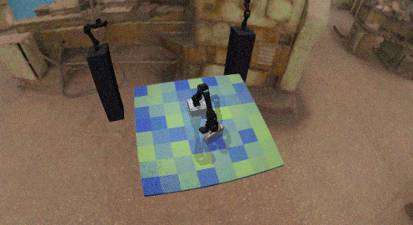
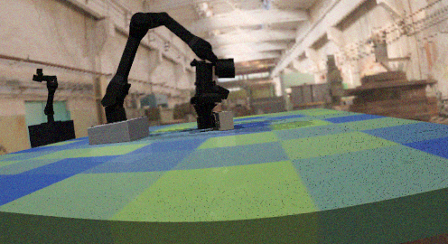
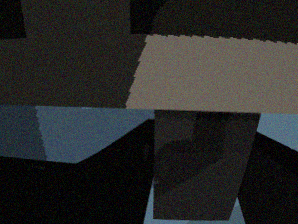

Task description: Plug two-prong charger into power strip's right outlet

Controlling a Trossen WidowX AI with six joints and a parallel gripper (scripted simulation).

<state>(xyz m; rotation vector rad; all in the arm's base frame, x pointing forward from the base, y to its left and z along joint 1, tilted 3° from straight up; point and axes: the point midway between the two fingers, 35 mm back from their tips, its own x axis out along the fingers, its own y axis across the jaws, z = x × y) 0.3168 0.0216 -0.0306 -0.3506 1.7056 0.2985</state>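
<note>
My gripper tip is 2 cm short of the black two-prong charger, 1 cm to the right of it and 1 cm below it.
</note>
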